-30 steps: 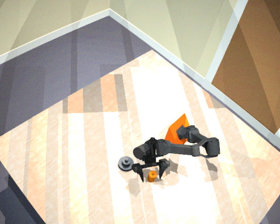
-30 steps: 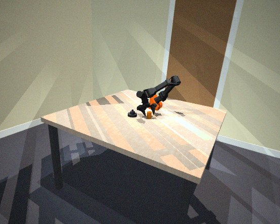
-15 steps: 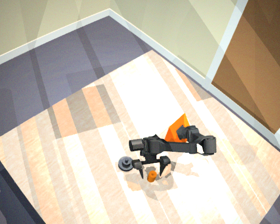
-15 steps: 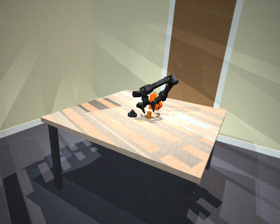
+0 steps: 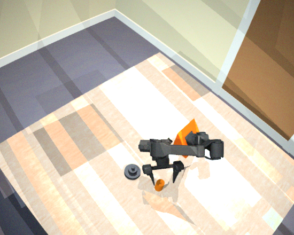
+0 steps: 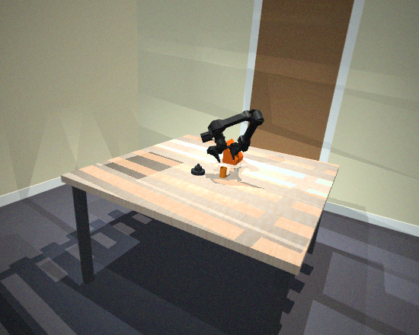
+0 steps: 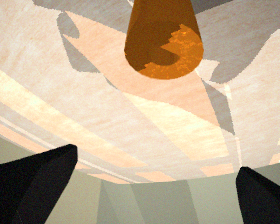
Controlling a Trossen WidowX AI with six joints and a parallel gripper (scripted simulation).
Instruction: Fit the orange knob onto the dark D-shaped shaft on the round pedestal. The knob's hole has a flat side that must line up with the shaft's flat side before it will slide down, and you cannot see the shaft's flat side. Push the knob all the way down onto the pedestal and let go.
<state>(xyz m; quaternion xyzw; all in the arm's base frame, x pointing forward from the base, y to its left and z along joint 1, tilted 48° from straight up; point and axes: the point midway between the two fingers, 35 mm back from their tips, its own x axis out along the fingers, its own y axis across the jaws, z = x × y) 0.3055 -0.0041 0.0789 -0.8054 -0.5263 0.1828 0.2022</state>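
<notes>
Now: the orange knob 2 cm behind my gripper tip, 2 cm to the right of it and 8 cm below it. Round my gripper tip: dark round pedestal (2 cm ahead, 18 cm to the right, 8 cm below).
</notes>
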